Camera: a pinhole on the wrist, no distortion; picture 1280 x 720 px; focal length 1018.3 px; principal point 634.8 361.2 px. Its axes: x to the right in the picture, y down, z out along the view. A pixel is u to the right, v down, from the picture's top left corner.
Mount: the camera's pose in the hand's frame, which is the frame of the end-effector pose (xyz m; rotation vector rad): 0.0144 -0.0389 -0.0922 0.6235 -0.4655 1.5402
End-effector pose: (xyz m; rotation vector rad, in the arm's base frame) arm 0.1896 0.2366 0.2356 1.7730 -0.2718 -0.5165
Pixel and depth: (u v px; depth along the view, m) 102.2 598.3 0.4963
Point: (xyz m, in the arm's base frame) 0.0374 0.2937 -0.3199
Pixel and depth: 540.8 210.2 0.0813
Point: 0.2291 0.2769 0.1438
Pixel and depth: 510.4 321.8 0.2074
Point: 0.1883 0.2244 0.0351
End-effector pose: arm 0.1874 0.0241 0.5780 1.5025 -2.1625 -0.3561
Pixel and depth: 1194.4 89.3 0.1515
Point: 0.1840 -0.0704 0.4999
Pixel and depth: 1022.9 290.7 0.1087
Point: 0.2300 -0.0352 0.5361
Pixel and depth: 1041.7 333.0 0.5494
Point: 0.0943 -0.1628 0.0987
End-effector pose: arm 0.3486 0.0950 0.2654 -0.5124 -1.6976 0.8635
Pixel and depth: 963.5 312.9 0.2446
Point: 0.2082 0.0058 0.3813
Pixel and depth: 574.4 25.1 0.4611
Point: 0.0966 -0.0364 0.6338
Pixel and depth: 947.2 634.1 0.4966
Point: 0.0148 -0.2224 0.3624
